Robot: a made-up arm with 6 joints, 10 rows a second.
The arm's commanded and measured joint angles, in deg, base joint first. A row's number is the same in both.
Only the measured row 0 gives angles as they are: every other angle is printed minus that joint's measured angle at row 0.
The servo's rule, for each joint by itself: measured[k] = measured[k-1] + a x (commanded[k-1-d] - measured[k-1]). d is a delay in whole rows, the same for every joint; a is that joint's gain. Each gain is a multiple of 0.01, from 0.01 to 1. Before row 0 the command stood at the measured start. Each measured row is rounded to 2 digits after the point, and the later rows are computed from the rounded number. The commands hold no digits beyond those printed.
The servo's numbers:
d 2
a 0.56 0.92 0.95 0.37 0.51 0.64
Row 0, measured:
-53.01, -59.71, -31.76, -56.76, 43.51, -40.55
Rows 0 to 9, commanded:
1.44, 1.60, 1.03, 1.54, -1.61, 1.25
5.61, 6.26, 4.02, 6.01, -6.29, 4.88
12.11, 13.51, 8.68, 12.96, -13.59, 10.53
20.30, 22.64, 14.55, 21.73, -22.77, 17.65
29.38, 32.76, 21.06, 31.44, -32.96, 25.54
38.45, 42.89, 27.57, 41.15, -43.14, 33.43
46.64, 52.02, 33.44, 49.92, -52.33, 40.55
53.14, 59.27, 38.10, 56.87, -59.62, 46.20
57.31, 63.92, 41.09, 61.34, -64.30, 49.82
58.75, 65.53, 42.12, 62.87, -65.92, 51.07
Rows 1 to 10, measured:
0.00, 0.00, 0.00, 0.00, 0.00, 0.00
0.00, 0.00, 0.00, 0.00, 0.00, 0.00
0.81, 1.47, 0.98, 0.57, -0.82, 0.80
3.50, 5.88, 3.87, 2.58, -3.61, 3.41
8.32, 12.90, 8.44, 6.42, -8.70, 7.97
15.03, 21.86, 14.24, 12.08, -15.88, 14.17
23.07, 31.89, 20.72, 19.24, -24.59, 21.45
31.68, 42.01, 27.23, 27.35, -34.05, 29.12
40.06, 51.22, 33.13, 35.70, -43.37, 36.44
47.38, 58.63, 37.85, 43.53, -51.66, 42.69

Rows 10 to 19, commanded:
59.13, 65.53, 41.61, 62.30, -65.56, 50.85
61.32, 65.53, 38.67, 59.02, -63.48, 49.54
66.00, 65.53, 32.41, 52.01, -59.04, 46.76
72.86, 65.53, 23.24, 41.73, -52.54, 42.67
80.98, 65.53, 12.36, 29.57, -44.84, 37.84
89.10, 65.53, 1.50, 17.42, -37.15, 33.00
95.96, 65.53, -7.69, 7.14, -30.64, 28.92
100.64, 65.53, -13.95, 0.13, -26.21, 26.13
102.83, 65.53, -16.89, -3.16, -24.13, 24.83
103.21, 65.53, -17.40, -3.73, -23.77, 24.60
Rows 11 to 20, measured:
52.94, 63.50, 40.93, 50.12, -58.11, 47.25
56.19, 65.37, 42.06, 54.84, -62.09, 49.69
57.84, 65.52, 41.63, 57.60, -63.86, 50.43
59.79, 65.53, 38.82, 58.13, -63.67, 49.86
63.27, 65.53, 32.73, 55.87, -61.31, 47.88
68.64, 65.53, 23.71, 50.64, -56.84, 44.55
75.55, 65.53, 12.93, 42.84, -50.72, 40.26
83.14, 65.53, 2.07, 33.43, -43.80, 35.61
90.32, 65.53, -7.20, 23.70, -37.09, 31.33
96.10, 65.53, -13.61, 14.98, -31.54, 28.00

